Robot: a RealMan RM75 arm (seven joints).
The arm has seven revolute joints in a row. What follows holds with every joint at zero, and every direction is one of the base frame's. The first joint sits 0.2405 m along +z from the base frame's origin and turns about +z. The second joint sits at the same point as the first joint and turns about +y. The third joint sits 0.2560 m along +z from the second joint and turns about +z. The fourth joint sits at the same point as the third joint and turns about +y. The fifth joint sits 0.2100 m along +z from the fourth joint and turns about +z. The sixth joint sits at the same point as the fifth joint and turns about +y. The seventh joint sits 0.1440 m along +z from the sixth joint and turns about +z. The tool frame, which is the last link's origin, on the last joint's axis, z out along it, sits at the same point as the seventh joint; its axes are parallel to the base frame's.
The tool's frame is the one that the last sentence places.
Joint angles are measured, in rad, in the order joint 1, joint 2, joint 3, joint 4, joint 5, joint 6, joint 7. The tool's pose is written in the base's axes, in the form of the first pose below.
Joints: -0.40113 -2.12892 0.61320 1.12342 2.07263 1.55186 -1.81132
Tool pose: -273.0 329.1 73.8 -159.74 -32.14 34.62
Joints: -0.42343 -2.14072 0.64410 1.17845 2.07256 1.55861 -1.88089
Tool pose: -253.8 336.5 74.2 -160.92 -31.97 34.47
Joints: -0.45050 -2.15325 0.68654 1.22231 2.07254 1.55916 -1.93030
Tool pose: -232.4 344.3 70.5 -162.07 -31.19 33.16
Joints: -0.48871 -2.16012 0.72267 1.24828 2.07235 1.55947 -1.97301
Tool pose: -210.2 352.9 66.5 -163.45 -30.51 31.73
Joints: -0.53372 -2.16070 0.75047 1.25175 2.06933 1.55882 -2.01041
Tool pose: -189.7 361.7 62.2 -165.26 -30.11 30.79
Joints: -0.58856 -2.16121 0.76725 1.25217 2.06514 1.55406 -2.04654
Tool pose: -166.9 371.6 59.6 -166.68 -30.25 29.55
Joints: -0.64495 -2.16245 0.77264 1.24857 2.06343 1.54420 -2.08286
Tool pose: -145.3 381.3 58.2 -167.78 -30.85 28.74
